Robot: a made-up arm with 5 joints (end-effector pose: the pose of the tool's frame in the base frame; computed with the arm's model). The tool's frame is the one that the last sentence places.
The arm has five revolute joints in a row. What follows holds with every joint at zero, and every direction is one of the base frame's. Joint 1 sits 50 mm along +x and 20 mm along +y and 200 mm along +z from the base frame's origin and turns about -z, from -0.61 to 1.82 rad. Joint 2 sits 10 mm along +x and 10 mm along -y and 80 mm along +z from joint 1 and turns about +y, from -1.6 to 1.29 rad. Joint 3 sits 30 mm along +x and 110 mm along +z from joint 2 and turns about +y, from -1.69 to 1.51 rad. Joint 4 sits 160 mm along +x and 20 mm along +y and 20 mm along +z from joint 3 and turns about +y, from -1.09 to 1.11 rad. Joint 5 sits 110 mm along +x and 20 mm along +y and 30 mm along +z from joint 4 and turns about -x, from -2.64 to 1.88 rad. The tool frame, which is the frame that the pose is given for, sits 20 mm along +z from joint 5; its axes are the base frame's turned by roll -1.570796, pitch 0 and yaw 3.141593 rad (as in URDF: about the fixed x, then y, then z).
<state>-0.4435 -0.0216 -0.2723 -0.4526 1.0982</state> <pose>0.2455 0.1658 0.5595 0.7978 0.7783 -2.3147</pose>
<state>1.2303 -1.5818 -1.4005 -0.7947 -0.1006</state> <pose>-0.0306 0.3313 0.2090 0.8624 -1.2423 -0.5254</pose>
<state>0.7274 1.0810 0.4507 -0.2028 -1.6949</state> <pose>0.2065 -0.1057 0.0460 -0.7438 -1.7004 -0.6242</pose>
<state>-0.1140 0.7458 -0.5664 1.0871 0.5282</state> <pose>0.3889 0.0991 0.2408 1.4539 -1.0093 1.9415</pose>
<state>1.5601 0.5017 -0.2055 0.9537 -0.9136</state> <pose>0.0676 -0.3027 0.2434 -0.9491 -1.5874 -0.4759</pose>
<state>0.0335 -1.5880 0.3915 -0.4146 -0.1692</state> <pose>-0.0638 0.0505 0.5722 1.1246 1.2379 -1.0819</pose>
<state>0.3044 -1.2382 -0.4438 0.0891 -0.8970</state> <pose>-0.1047 0.0837 0.6101 0.7635 1.4108 -0.7569</pose>
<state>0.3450 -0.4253 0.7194 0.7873 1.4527</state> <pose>0.2844 -0.0112 0.2835 1.4083 -0.3908 2.3719</pose>
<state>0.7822 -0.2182 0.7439 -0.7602 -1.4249</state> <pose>0.2439 -0.1583 0.3885 1.1527 2.7287 -0.3331</pose>
